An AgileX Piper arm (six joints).
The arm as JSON. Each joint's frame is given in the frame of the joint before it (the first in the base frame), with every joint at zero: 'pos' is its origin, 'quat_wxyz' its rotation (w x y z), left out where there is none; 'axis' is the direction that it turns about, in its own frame. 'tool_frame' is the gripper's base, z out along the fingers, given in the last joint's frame.
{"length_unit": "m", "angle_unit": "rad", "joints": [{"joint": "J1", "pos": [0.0, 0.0, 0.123], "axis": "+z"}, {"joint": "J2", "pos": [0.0, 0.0, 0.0], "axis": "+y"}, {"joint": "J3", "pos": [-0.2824, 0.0, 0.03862], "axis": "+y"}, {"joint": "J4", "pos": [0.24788, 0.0, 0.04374], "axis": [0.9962, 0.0, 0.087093]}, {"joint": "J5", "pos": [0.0, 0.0, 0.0], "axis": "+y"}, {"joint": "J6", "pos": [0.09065, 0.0, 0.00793], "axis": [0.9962, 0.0, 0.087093]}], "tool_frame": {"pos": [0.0, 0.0, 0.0], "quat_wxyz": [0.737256, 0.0, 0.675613, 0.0]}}
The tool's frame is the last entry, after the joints.
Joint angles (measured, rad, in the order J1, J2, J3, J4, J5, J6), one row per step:
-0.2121, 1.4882, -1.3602, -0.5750, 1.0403, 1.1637
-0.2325, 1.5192, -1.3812, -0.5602, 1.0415, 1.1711
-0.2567, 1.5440, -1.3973, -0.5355, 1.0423, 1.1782
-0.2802, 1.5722, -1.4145, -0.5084, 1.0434, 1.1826
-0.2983, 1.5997, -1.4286, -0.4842, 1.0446, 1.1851
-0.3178, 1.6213, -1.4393, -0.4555, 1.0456, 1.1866
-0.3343, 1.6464, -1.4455, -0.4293, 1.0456, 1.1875
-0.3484, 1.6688, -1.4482, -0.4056, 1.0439, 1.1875
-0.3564, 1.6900, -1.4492, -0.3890, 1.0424, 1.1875
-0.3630, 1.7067, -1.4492, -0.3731, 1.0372, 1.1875
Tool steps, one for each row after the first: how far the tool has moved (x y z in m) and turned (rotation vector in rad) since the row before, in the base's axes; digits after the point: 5 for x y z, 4 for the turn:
0.00587, -0.00692, -0.00422, 0.0195, 0.0034, -0.0273
0.00374, -0.00726, -0.00427, 0.0286, -0.0008, -0.0314
0.00440, -0.00731, -0.00531, 0.0306, 0.0020, -0.0292
0.00446, -0.00593, -0.00604, 0.0280, 0.0057, -0.0225
0.00277, -0.00576, -0.00530, 0.0312, 0.0018, -0.0237
0.00337, -0.00520, -0.00777, 0.0310, 0.0091, -0.0200
0.00282, -0.00441, -0.00778, 0.0283, 0.0092, -0.0163
0.00302, -0.00283, -0.00770, 0.0220, 0.0120, -0.0098
0.00253, -0.00215, -0.00630, 0.0192, 0.0055, -0.0073

